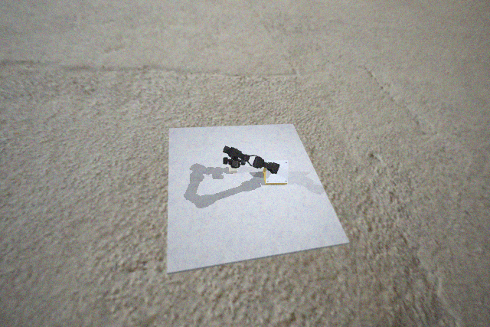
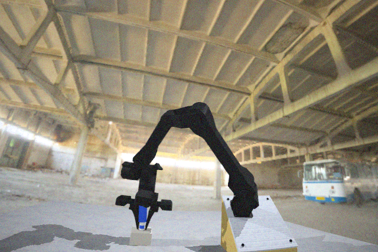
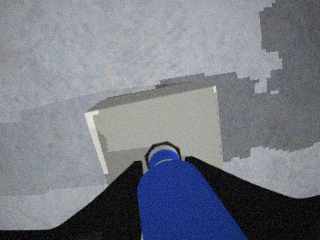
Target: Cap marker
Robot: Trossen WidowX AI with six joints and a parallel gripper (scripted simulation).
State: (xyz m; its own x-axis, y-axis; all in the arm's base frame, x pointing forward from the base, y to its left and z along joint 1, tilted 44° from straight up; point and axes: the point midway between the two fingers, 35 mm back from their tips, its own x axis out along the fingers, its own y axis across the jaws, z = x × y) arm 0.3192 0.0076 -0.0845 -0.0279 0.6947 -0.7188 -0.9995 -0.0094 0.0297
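The beige holder block is 2 cm below my gripper tip. Also, from my gripper tip: blue cap 5 cm above.
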